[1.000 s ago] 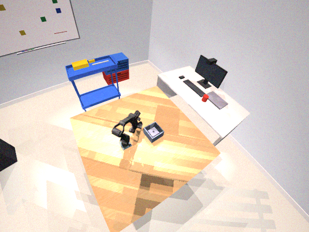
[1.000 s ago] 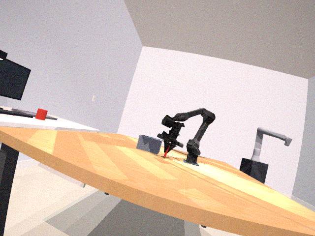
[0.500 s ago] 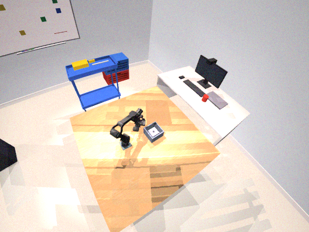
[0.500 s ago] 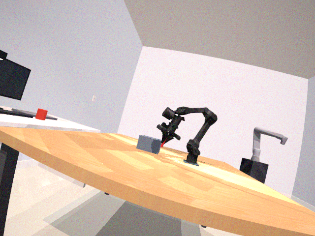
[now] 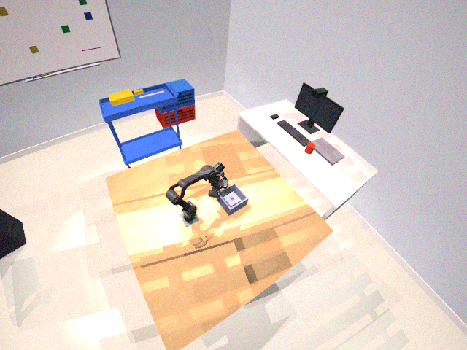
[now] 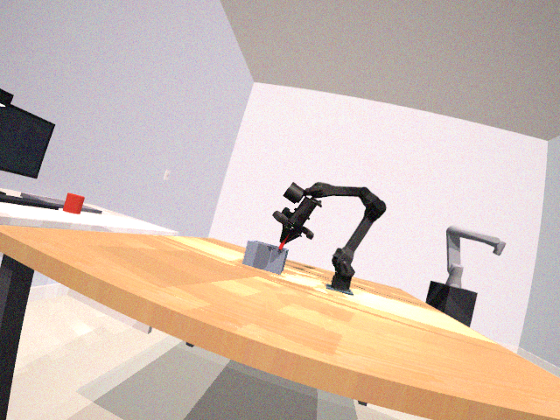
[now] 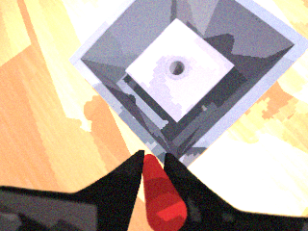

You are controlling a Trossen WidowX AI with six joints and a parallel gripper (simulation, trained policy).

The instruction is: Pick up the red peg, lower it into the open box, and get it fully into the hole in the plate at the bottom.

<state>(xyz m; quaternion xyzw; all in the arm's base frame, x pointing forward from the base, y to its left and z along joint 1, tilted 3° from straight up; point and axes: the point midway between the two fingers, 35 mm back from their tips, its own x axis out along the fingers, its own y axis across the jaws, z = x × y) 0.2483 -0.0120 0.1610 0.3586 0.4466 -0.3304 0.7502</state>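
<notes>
My gripper tip is 5 cm short of the grey box, 8 cm to the left of it and 10 cm above it. From my gripper tip the other things lie so: red peg: 1 cm behind, 1 cm to the left, 1 cm above.
</notes>
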